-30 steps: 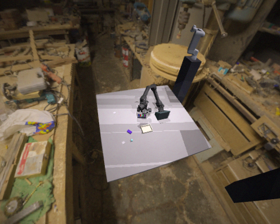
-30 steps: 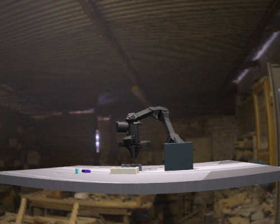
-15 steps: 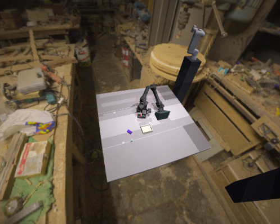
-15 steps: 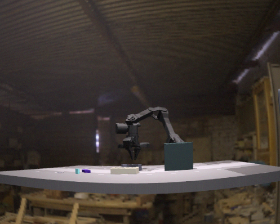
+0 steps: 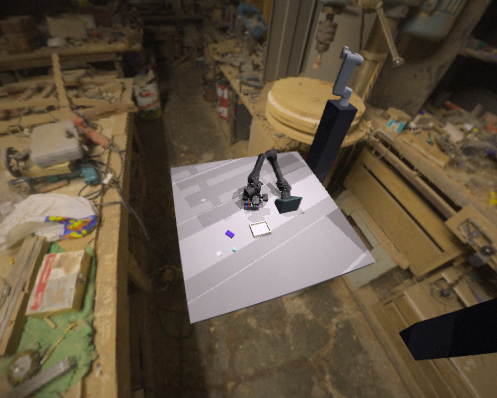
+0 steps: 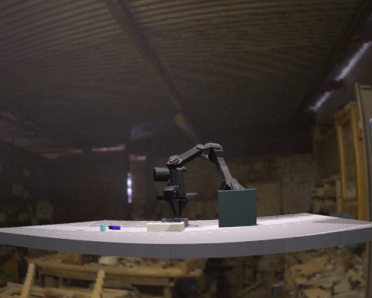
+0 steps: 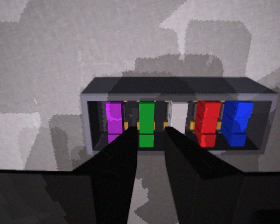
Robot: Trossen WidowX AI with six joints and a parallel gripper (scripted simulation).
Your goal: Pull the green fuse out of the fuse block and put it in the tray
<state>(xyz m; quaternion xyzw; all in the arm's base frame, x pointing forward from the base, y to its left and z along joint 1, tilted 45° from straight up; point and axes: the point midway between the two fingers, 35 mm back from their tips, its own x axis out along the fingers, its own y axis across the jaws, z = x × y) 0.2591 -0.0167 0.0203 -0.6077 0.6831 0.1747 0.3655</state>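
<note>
Now: gripper tip 30 mm above the green fuse. Round my gripper tip: purple fuse (20 mm behind, 30 mm below); red fuse (30 mm ahead, 10 mm to the right, 30 mm below); white fuse (20 mm ahead, 10 mm to the right, 30 mm below).
</note>
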